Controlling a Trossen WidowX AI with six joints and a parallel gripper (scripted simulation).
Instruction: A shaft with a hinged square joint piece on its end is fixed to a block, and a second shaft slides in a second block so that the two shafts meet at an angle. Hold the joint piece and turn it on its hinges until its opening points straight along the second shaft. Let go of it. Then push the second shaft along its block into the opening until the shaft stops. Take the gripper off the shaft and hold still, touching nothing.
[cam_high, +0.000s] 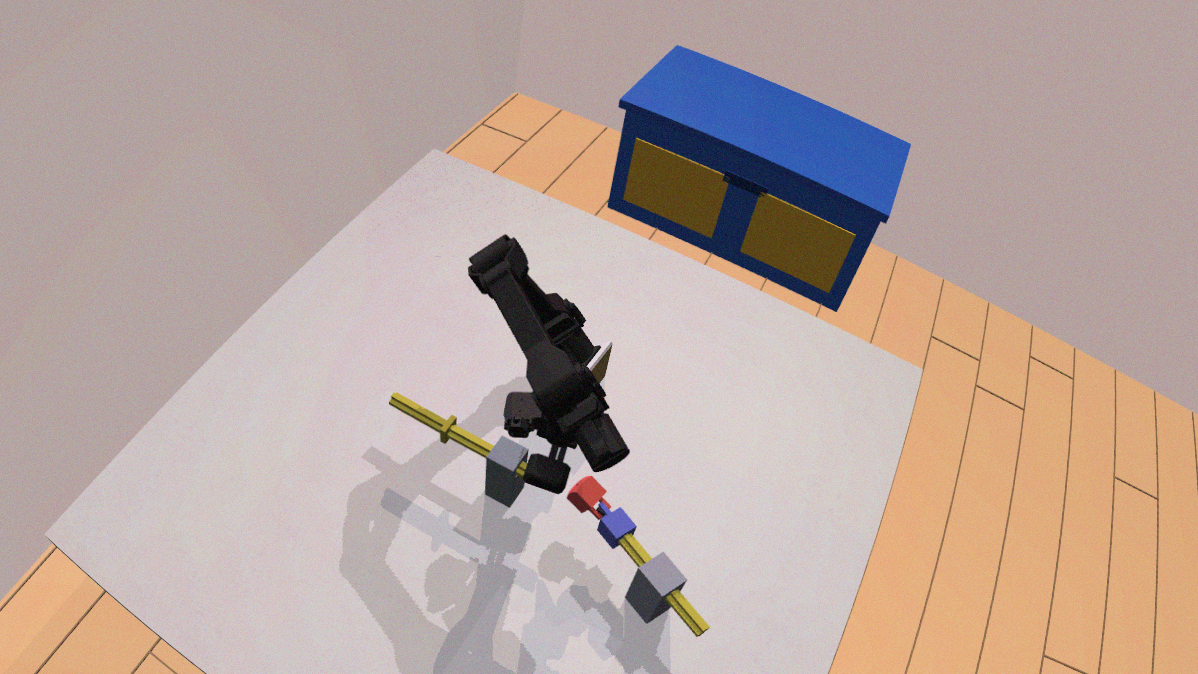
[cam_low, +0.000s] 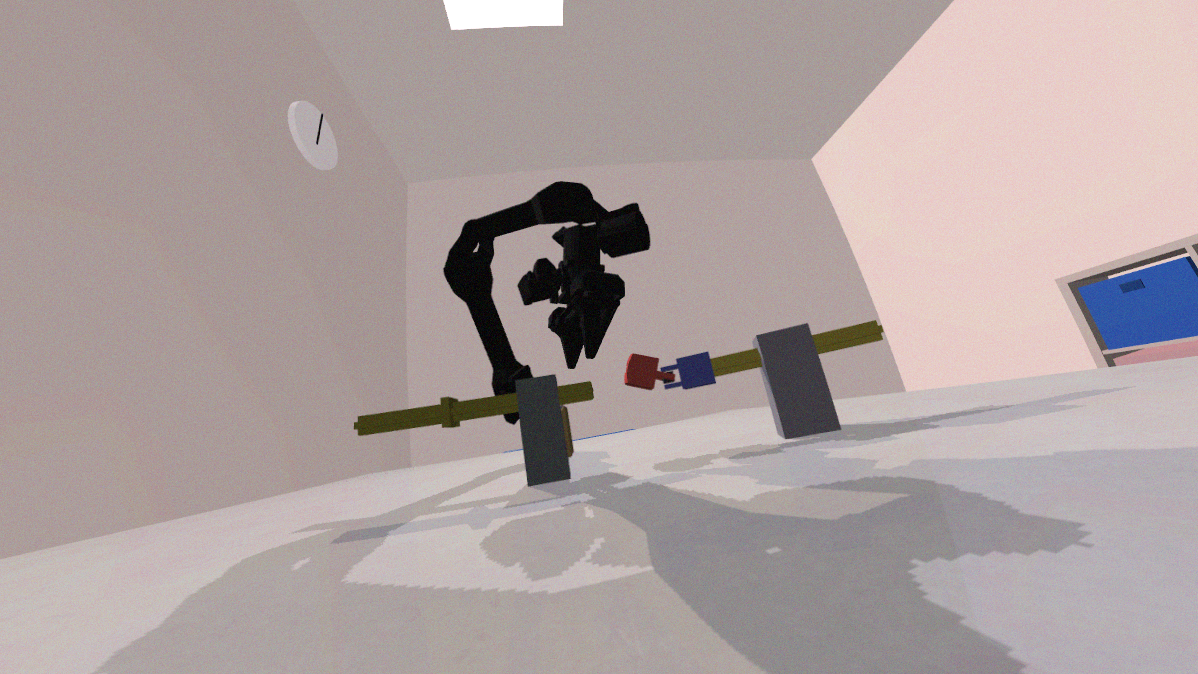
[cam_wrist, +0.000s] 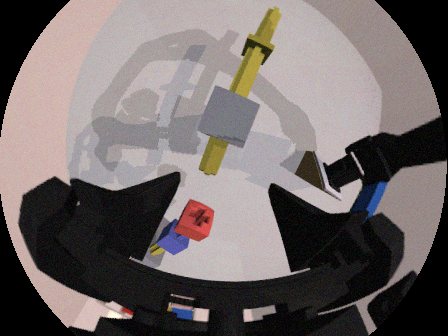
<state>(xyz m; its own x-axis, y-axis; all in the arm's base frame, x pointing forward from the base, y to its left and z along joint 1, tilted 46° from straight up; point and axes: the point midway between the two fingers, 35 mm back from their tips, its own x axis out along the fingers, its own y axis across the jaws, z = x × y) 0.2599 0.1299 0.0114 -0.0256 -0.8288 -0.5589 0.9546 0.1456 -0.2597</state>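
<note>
Now: gripper tip 1 cm short of the red joint piece, 9 cm to the right of it and 3 cm above it.
</note>
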